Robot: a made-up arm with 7 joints. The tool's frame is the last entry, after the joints.
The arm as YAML. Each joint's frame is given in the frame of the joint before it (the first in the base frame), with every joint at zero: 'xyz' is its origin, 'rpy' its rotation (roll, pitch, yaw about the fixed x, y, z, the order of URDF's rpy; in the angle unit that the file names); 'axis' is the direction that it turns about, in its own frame. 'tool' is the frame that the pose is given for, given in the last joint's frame.
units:
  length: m
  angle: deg
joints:
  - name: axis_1
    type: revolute
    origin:
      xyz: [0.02, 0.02, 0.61]
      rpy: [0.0, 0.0, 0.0]
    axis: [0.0, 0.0, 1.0]
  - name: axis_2
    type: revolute
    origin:
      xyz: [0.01, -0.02, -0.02]
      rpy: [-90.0, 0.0, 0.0]
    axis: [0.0, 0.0, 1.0]
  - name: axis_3
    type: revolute
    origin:
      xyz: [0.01, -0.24, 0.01]
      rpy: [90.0, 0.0, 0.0]
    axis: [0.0, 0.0, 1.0]
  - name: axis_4
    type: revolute
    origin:
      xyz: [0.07, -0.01, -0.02]
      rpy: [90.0, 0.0, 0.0]
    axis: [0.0, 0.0, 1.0]
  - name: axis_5
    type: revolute
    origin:
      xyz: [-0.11, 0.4, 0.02]
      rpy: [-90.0, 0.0, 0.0]
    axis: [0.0, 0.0, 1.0]
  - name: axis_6
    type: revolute
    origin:
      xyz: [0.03, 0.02, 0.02]
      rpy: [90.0, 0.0, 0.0]
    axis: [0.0, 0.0, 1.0]
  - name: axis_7
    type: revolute
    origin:
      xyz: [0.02, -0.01, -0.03]
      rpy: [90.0, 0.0, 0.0]
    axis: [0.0, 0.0, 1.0]
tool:
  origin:
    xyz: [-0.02, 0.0, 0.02]
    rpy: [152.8, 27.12, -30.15]
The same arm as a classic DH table. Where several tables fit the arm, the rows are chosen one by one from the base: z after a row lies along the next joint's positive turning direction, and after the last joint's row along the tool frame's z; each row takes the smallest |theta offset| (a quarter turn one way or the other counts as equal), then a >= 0, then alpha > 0; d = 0 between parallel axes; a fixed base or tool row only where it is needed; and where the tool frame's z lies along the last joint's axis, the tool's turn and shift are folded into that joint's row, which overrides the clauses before.
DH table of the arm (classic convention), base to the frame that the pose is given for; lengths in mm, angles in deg. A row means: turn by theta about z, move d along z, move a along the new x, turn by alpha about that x. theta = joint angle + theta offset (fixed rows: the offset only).
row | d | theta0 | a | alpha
base (fixed) | 0 | 45 | 28.3 | 0
axis_1 | 590 | -45 | 10 | -90
axis_2 | -10 | 0 | 10 | 90
axis_3 | 220 | 0 | 70 | 90
axis_4 | 30 | 0 | -110 | -90
axis_5 | 420 | 0 | 30 | 90
axis_6 | -50 | 0 | 20 | 90
axis_7 | 54.6 | -71.72 | -6.3 | 142.34
tool (fixed) | 31.1 | -48.25 | 0 | 0

